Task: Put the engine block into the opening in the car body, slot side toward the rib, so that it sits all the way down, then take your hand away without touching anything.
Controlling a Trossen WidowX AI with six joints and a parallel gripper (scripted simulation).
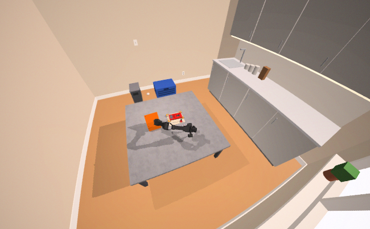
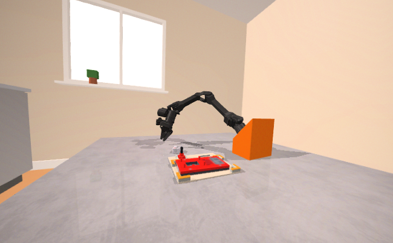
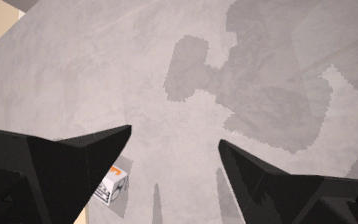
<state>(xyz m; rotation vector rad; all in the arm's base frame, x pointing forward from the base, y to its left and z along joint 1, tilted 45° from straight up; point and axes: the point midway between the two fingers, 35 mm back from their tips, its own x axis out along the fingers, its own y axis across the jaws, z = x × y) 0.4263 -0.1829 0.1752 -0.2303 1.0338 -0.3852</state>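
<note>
Right now the engine block is 13 cm to the left of my gripper tip, 7 cm behind it and 3 cm below it. Also, from my gripper tip: black upright piece (23 cm to the left, 8 cm behind, 1 cm below).
</note>
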